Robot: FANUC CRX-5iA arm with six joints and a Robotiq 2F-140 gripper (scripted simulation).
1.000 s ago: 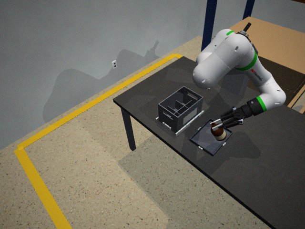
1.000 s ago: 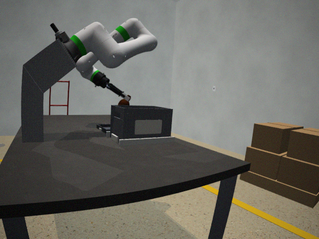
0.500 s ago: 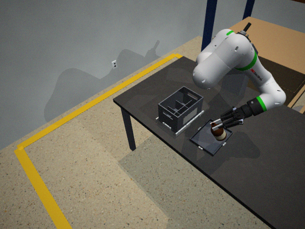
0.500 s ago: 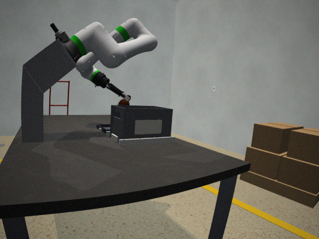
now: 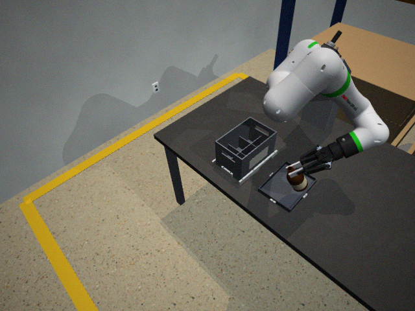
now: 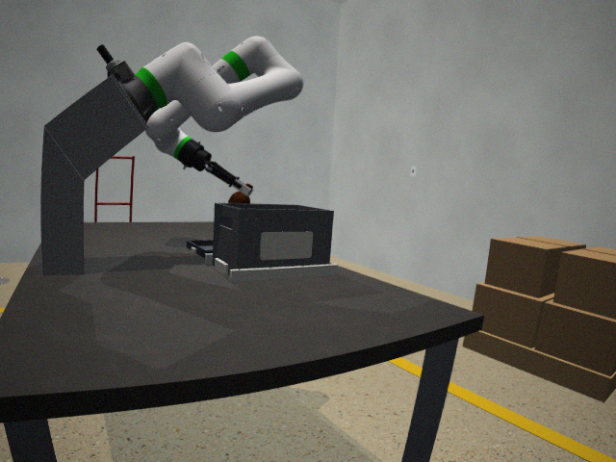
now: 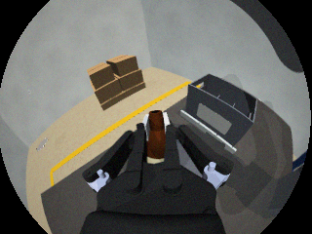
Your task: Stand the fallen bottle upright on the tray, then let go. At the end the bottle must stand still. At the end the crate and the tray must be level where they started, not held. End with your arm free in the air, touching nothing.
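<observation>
Right now my hand is 60 mm above the brown bottle and 10 mm past it. Round my hand: dark crate (320 mm to the right, 130 mm below, 20 mm ahead); dark tray (200 mm below, 50 mm to the right, 50 mm behind).
</observation>
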